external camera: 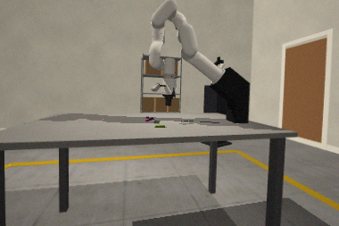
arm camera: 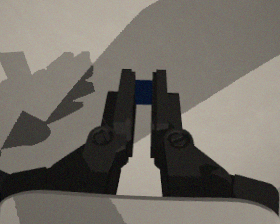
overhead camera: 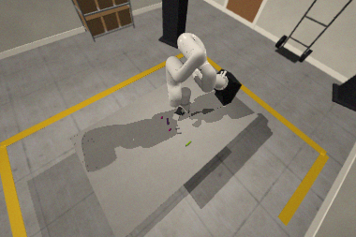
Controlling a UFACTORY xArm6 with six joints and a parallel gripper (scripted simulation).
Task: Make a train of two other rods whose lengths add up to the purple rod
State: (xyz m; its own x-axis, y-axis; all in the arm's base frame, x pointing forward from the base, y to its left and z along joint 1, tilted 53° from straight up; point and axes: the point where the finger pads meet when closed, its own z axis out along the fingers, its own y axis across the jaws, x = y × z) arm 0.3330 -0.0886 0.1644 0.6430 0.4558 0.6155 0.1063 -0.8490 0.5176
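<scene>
My gripper is now 160 mm to the right of the lime rod, 150 mm short of it and 110 mm above it. Also, from my hand: blue rod: 20 mm below; then purple rod: 110 mm below, 90 mm to the right, 80 mm ahead.
</scene>
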